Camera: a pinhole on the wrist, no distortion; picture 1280 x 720 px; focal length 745.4 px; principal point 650.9 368.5 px. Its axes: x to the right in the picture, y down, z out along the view. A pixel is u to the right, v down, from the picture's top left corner.
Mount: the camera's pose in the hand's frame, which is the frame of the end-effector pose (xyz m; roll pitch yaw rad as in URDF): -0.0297 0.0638 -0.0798 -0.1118 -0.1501 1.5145
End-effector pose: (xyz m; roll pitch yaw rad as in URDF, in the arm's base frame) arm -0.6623 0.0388 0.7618 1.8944 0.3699 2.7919
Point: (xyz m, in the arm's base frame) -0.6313 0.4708 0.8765
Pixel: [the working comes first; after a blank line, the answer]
In the camera's frame: 0.2774 -0.1300 0.3777

1198.4 111.9
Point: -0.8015 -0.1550 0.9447
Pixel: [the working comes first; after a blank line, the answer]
In the camera's frame: 0.0177 0.0020 -0.2057

behind the camera
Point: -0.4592 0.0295 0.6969
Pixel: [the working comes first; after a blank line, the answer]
In the camera's frame: -0.1465 0.0946 0.2151

143.3 696.4
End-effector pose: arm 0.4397 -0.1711 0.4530 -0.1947 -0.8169 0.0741
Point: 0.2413 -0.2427 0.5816
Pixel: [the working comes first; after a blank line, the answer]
In the camera's frame: -0.1189 -0.0297 0.3206

374.3 299.5
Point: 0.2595 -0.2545 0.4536
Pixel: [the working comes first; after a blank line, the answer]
In the camera's frame: -0.1321 0.0627 0.2303

223.3 571.4
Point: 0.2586 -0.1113 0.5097
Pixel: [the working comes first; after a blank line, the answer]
In the camera's frame: 0.0116 0.0189 0.2629

683.9 422.0
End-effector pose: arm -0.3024 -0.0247 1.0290 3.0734 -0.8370 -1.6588
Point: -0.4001 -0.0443 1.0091
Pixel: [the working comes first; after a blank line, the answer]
In the camera's frame: 0.0488 -0.0446 0.1101

980.9 66.6
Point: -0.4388 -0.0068 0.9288
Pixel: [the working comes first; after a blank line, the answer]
In the camera's frame: 0.0882 0.0365 0.1452

1103.6 555.8
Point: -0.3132 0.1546 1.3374
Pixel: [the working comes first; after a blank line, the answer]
In the camera's frame: -0.0446 -0.1113 -0.2663

behind the camera
